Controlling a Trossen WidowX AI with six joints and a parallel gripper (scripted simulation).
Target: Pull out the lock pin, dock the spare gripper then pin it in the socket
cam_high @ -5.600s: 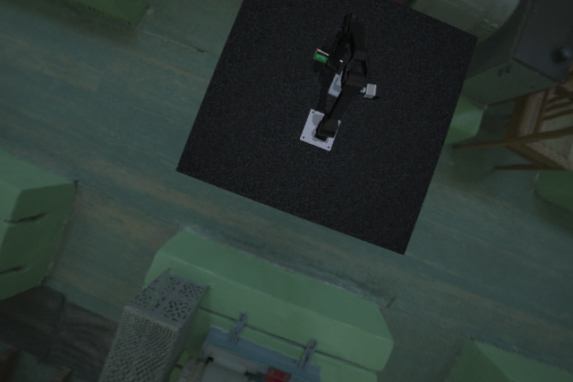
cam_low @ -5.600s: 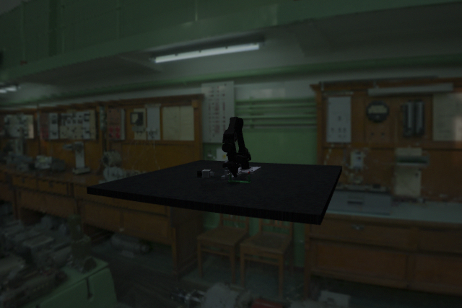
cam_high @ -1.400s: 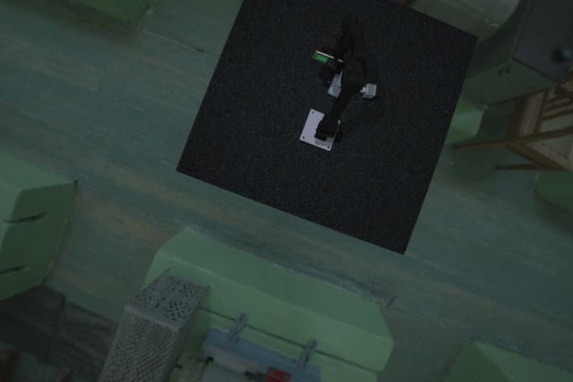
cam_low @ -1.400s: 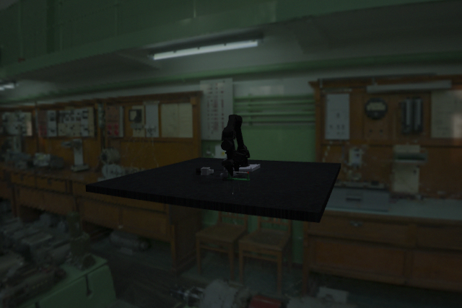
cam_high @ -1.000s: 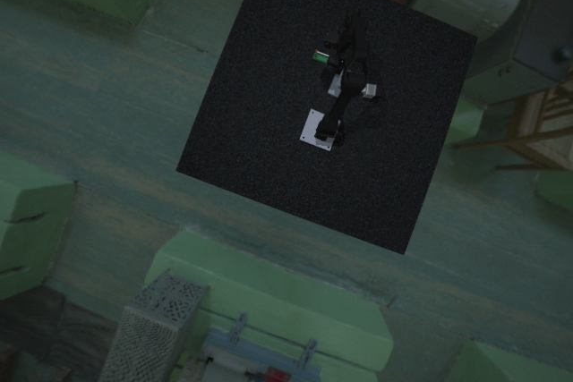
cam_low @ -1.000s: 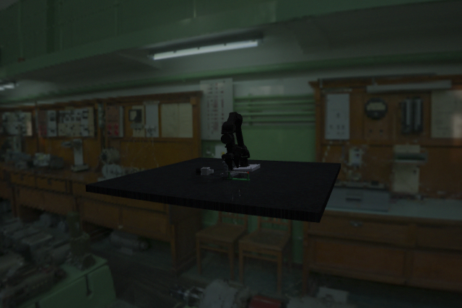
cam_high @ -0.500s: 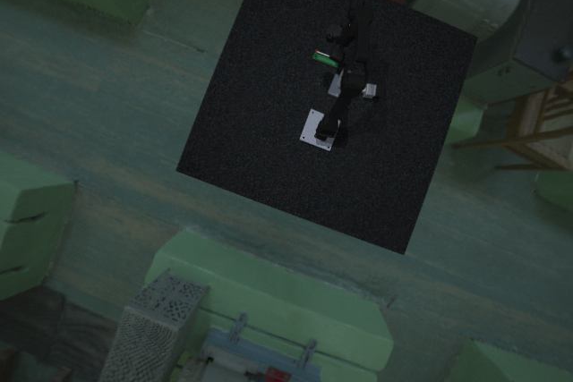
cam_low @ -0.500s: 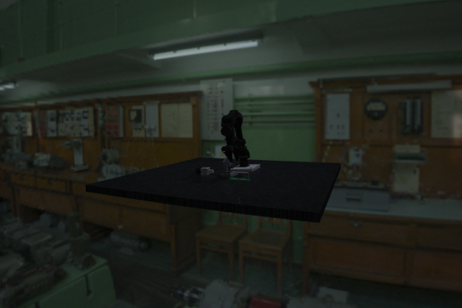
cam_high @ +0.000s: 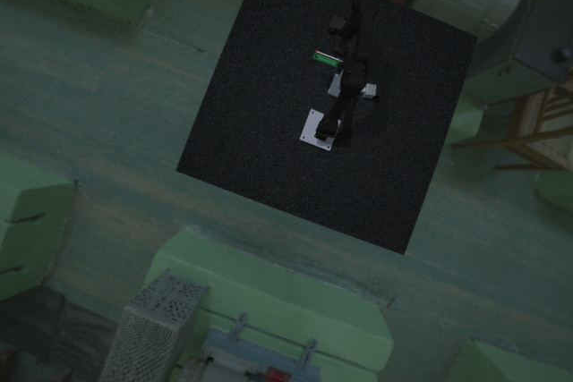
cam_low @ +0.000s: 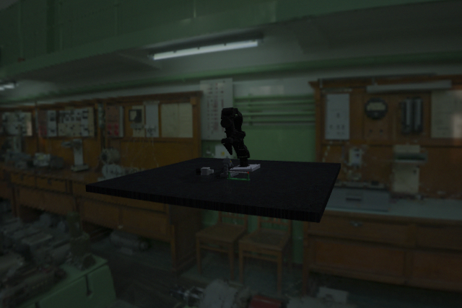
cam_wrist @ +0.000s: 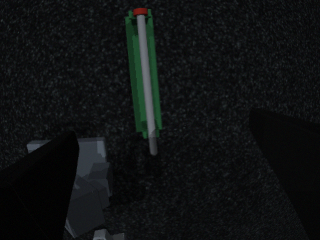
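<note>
The spare gripper lies 26 cm to the right of my gripper tip, 13 cm below it and 7 cm behind it. Also, from my gripper tip: green bracket (13 cm below, 2 cm to the left); mount (10 cm below, 9 cm to the right, 9 cm behind).
</note>
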